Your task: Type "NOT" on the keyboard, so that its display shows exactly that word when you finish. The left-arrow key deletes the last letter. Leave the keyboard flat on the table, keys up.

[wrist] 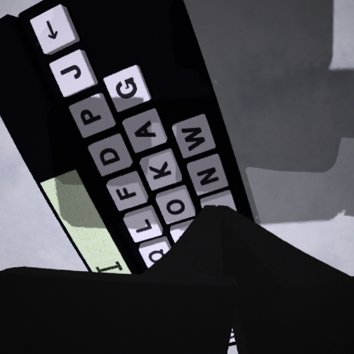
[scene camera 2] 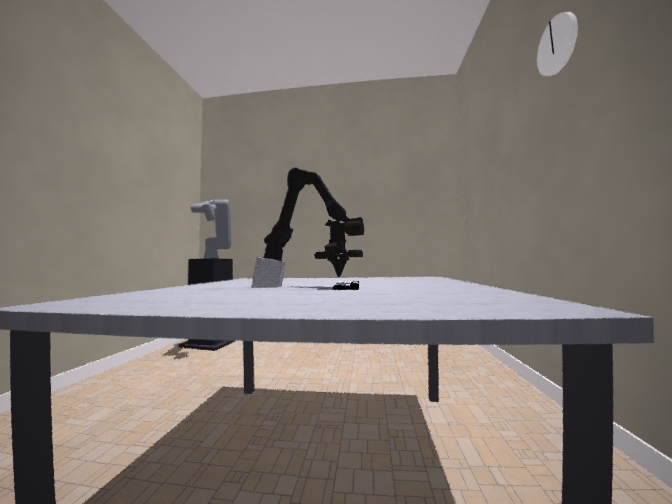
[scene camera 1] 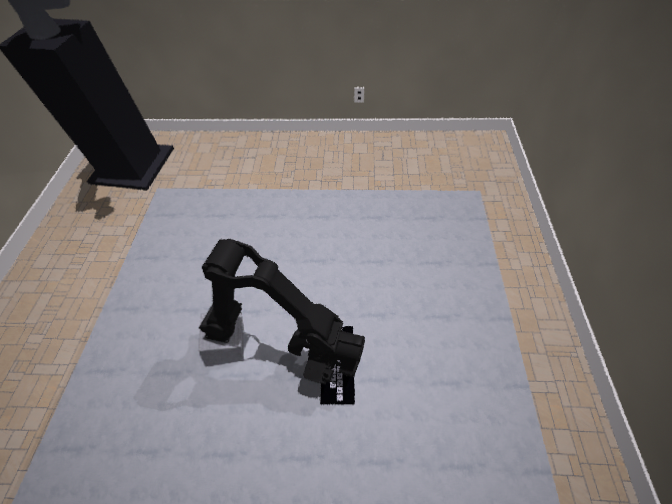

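Observation:
The black keyboard (scene camera 1: 330,398) (scene camera 2: 346,285) (wrist: 155,30) lies flat on the table, keys up. My gripper (scene camera 2: 339,274) (wrist: 214,216) is shut and empty, a little above the keyboard; its fingertips are hidden in scene camera 1. In the wrist view the tips cover part of a key beside the N key (wrist: 208,175). The O key (wrist: 176,202) and the left-arrow key (wrist: 54,30) show. The T key does not show. On the pale green display (wrist: 80,215), a barred letter (wrist: 109,268), I or T, shows at the finger's edge; the rest of the display is hidden.
The table (scene camera 1: 434,260) (scene camera 2: 461,306) bears the arm's grey base block (scene camera 1: 222,353) (scene camera 2: 268,272), left of the keyboard. A black pedestal (scene camera 1: 89,108) (scene camera 2: 210,270) with another arm stands on the floor beyond the table. The arm's shadow falls across the keyboard.

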